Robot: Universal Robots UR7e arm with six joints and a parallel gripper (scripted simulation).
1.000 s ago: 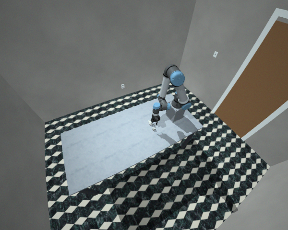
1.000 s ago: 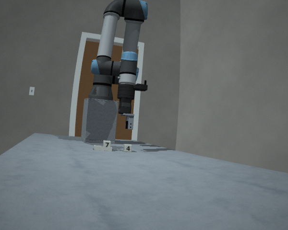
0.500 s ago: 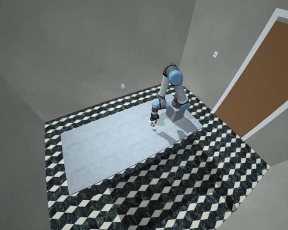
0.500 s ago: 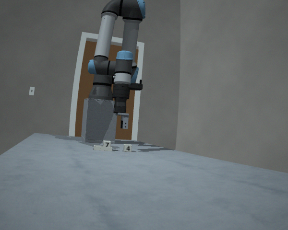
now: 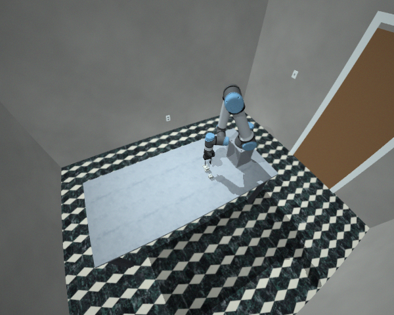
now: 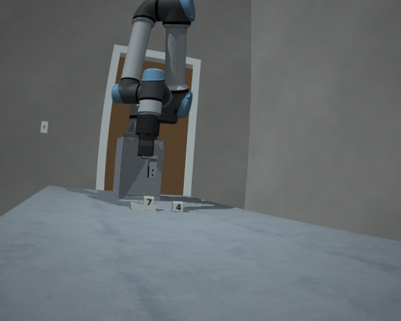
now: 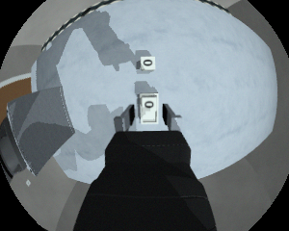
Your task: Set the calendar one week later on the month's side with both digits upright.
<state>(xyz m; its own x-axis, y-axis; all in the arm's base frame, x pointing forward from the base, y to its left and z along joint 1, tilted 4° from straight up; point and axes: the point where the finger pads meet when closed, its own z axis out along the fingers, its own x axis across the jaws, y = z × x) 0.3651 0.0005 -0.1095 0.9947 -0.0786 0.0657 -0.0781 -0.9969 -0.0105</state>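
Now: the white calendar tray 2 cm to the right of my hand and 11 cm below it.
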